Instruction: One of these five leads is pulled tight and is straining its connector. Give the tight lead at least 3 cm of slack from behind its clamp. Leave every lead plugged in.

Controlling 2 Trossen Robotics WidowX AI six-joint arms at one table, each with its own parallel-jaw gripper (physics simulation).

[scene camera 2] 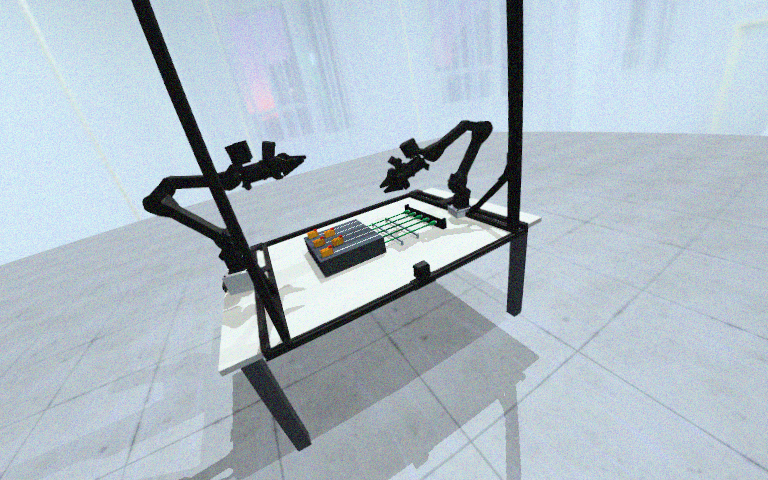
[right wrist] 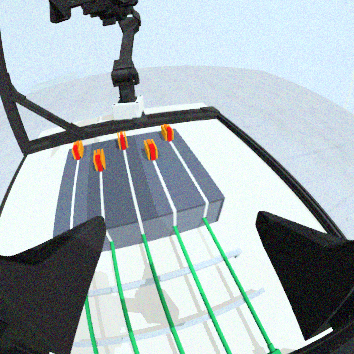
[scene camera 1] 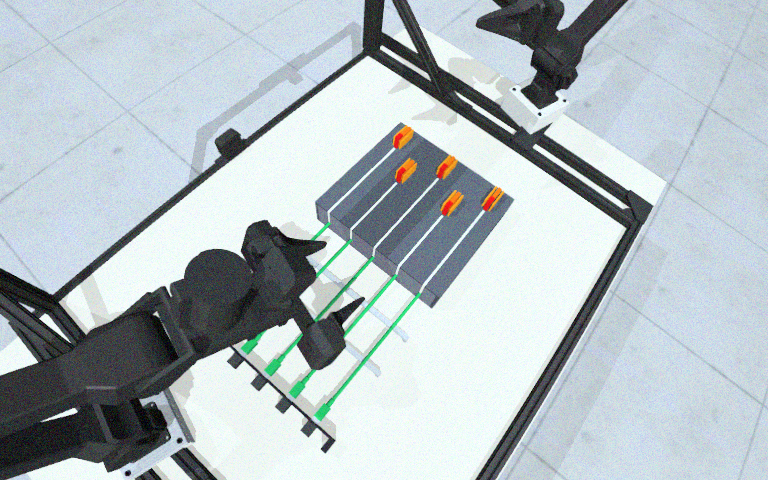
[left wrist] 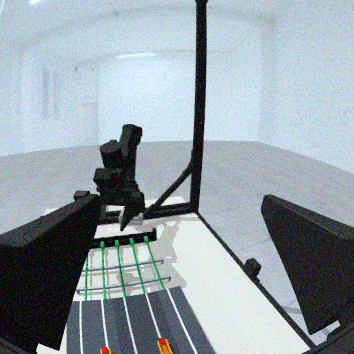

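Where they show: left gripper, between the fingertips: (scene camera 2: 305, 158) (scene camera 1: 452, 1) (left wrist: 184, 203); right gripper, between the fingertips: (scene camera 2: 381, 189) (right wrist: 182, 222) (scene camera 1: 344, 271) (left wrist: 101, 229); left arm's base, origin of its link: (scene camera 2: 239, 268) (right wrist: 127, 99) (scene camera 1: 539, 95); right arm's base, origin of its link: (scene camera 2: 461, 206) (scene camera 1: 142, 431).
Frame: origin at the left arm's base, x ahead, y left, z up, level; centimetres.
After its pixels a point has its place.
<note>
Five leads run side by side, white over a dark grey block (scene camera 1: 468, 242) {x 36.6, y 18.7, z -1.0 cm} (scene camera 2: 356, 262) (right wrist: 195, 172) {x 41.0, y 19.8, z -1.0 cm} and green beyond it towards a black connector rail (scene camera 2: 442, 223) {x 81.4, y 4.5, z -5.0 cm} (left wrist: 154, 234) {x 81.0, y 4.9, z -4.9 cm}. Orange clamps with red parts, such as one clamp (scene camera 1: 405, 170) {x 38.7, y 2.0, z 1.9 cm} (right wrist: 99, 160) {x 39.8, y 2.2, z 1.3 cm}, stand at the leads' white ends. Green plugs, such as one plug (scene camera 1: 322, 410) {x 72.0, y 27.8, z -4.6 cm}, sit at the rail; one is hidden in scene camera 1. I cannot tell which lead is tight. My right gripper (scene camera 1: 343, 272) {x 60.4, y 15.7, z 11.8 cm} (right wrist: 182, 222) {x 60.4, y 15.7, z 11.8 cm} is open and empty above the green leads. My left gripper (left wrist: 184, 203) {x 35.0, y 0.0, z 32.4 cm} is open and empty, high beyond the clamps.
Two pale rods, a nearer rod (right wrist: 210, 265) {x 56.4, y 20.8, z -5.6 cm} and another rod (right wrist: 250, 296) {x 62.2, y 25.9, z -5.5 cm} in the right wrist view, cross the green leads. A black frame (scene camera 1: 589, 283) {x 17.7, y 38.2, z -7.0 cm} edges the white table, and a small black box (scene camera 1: 229, 143) {x 62.1, y -23.8, z -2.9 cm} (scene camera 2: 420, 270) {x 61.1, y -26.7, z -3.4 cm} is fixed on one long side.
</note>
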